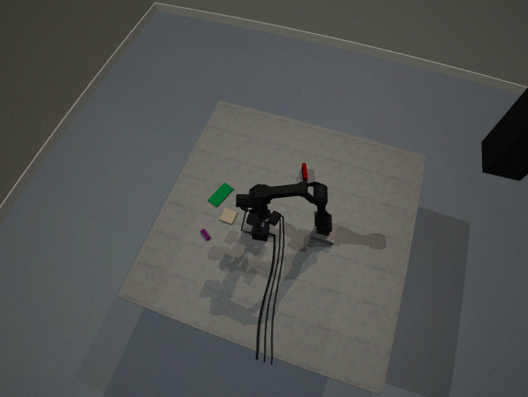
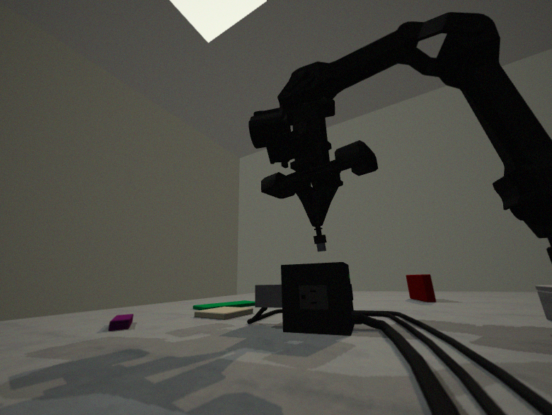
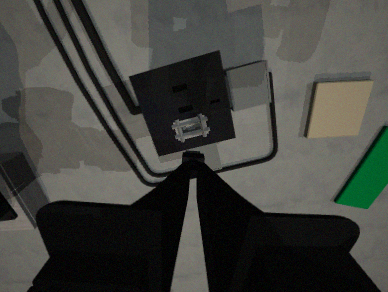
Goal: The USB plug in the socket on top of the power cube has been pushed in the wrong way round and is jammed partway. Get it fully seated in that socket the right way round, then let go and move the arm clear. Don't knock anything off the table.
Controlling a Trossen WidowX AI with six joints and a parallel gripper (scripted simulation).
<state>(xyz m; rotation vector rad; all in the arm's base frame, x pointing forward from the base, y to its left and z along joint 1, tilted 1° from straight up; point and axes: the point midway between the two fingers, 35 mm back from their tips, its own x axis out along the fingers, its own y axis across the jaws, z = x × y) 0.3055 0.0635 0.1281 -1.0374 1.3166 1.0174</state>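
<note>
Right now the USB plug is 20 mm below my gripper tip. Also, from my gripper tip: purple block 270 mm ahead, 130 mm below, 110 mm to the left; beige tile 190 mm ahead, 130 mm below, 20 mm to the right; green flat plate 270 mm ahead, 130 mm to the right, 130 mm below.
</note>
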